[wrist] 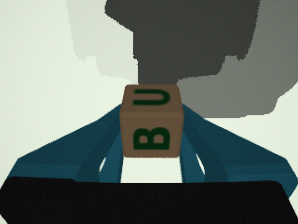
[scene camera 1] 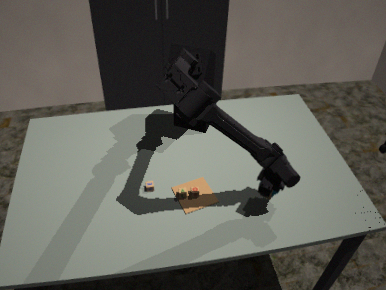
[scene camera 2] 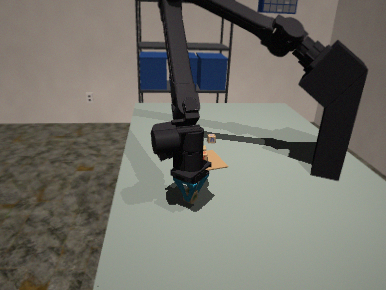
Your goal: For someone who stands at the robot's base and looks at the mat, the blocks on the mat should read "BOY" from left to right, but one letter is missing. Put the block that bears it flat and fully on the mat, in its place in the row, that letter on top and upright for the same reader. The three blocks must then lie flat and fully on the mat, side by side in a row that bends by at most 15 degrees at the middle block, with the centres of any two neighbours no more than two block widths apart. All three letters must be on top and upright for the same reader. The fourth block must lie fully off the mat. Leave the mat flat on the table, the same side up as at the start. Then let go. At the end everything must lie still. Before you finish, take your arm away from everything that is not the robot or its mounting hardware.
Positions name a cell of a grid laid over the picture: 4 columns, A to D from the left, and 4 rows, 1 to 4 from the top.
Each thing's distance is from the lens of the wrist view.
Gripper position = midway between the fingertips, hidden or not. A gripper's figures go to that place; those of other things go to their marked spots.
my gripper (wrist: C3): 13 cm
wooden block (wrist: C3): 10 cm
